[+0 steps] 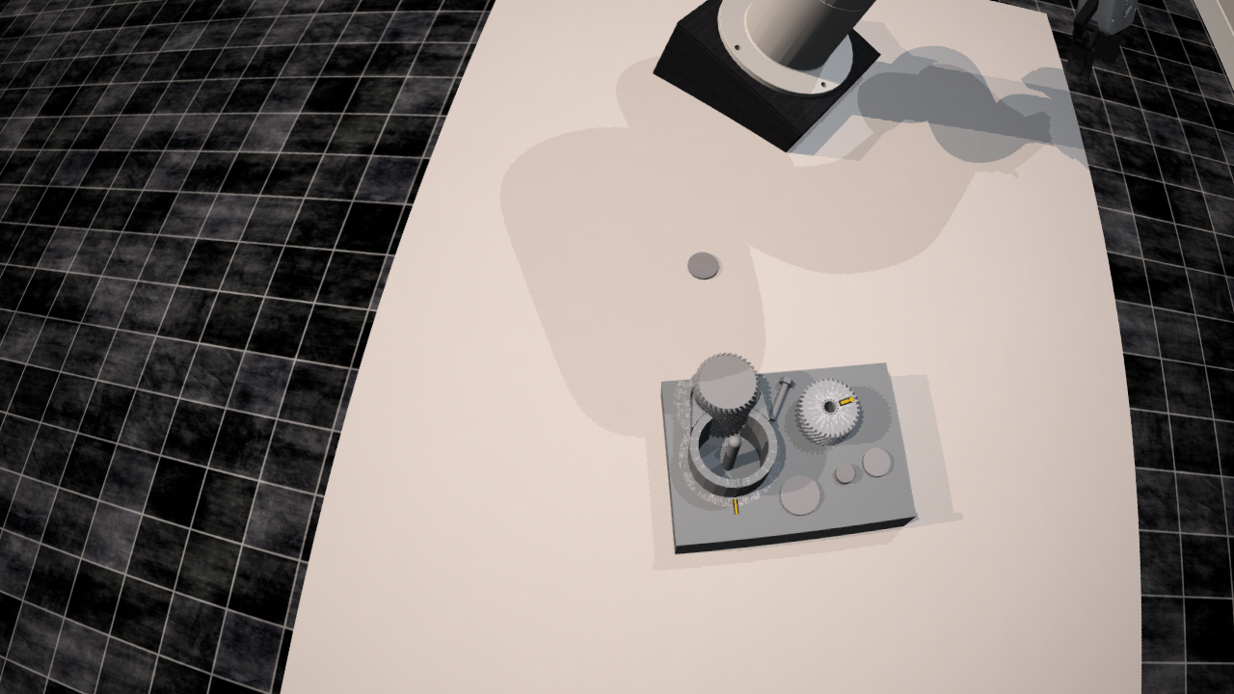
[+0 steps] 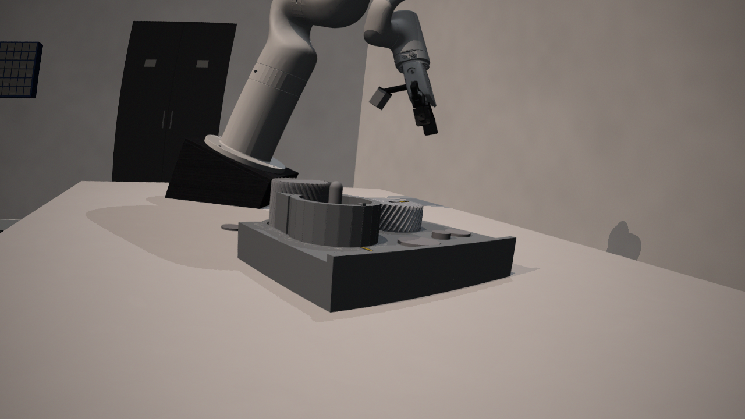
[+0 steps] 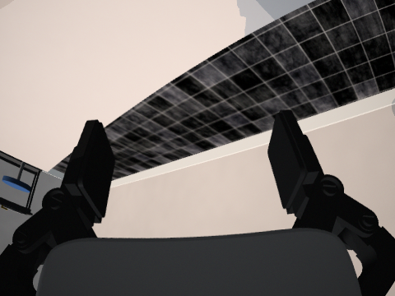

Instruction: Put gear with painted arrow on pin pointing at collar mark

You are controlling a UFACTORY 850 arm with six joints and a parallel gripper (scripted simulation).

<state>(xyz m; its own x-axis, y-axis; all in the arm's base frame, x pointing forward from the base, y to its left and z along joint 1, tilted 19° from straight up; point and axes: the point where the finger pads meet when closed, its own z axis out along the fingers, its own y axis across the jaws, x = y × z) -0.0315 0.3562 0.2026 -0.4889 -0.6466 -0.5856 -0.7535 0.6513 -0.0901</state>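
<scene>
The gear is 500 mm ahead of my hand, 270 mm to the right of it and 130 mm below it. Round my hand: small bolt: 490 mm ahead, 320 mm to the right, 130 mm below; small disc: 440 mm to the right, 350 mm ahead, 180 mm below.
</scene>
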